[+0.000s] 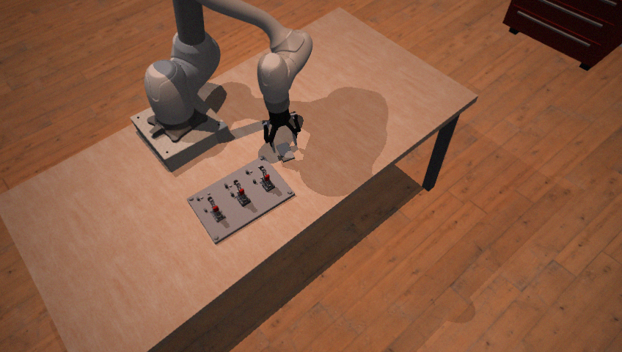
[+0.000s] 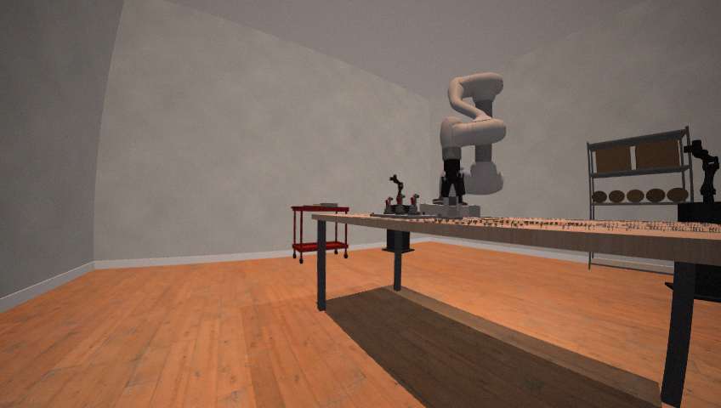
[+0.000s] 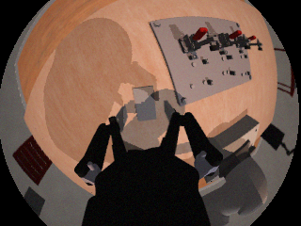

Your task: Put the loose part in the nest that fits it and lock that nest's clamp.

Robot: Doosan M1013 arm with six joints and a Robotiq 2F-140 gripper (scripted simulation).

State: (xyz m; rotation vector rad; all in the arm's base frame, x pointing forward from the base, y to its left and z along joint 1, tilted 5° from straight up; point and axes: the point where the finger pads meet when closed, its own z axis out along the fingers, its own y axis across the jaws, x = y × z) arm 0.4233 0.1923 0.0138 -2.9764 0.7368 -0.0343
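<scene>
My hand is 6 cm above the grey plate part. The rest, counted from my hand: fixture: 27 cm to the right, 6 cm below, 1 cm ahead.
</scene>
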